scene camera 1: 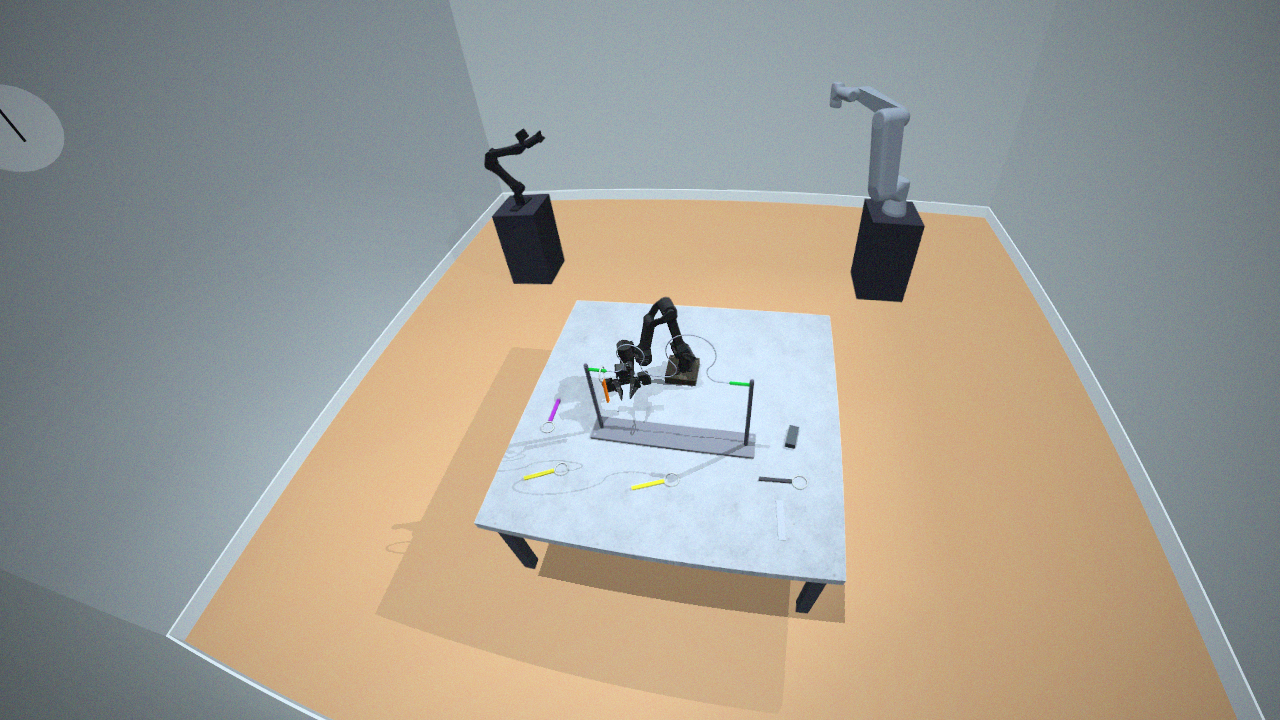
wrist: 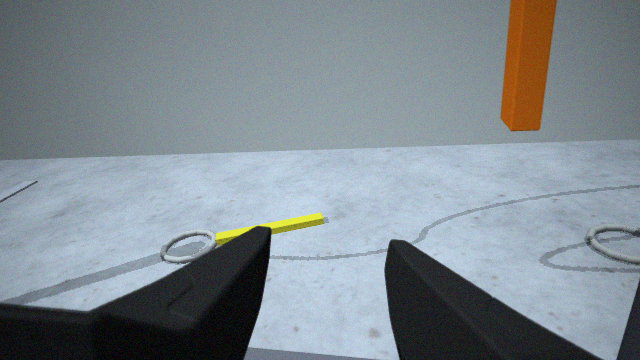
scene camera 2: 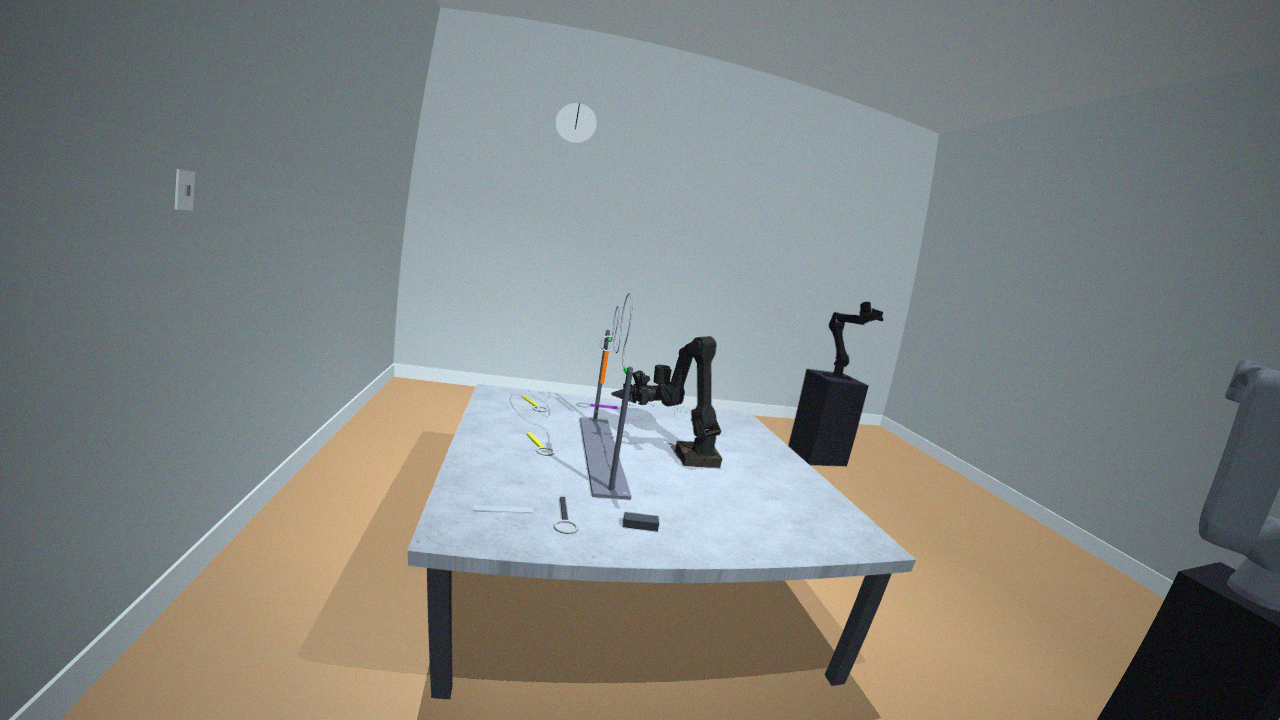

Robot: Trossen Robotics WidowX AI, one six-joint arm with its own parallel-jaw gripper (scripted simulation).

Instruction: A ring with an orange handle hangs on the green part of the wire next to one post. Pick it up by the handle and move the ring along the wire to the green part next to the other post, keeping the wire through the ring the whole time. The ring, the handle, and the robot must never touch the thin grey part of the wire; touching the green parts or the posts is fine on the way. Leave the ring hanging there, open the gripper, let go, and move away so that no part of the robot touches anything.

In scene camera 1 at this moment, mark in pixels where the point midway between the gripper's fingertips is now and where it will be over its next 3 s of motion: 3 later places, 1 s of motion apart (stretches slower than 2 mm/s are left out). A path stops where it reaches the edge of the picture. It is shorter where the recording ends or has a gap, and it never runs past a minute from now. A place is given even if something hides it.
The gripper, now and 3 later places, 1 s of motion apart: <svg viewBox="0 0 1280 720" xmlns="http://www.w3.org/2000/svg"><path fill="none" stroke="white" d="M625 399L611 388L607 396L605 403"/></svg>
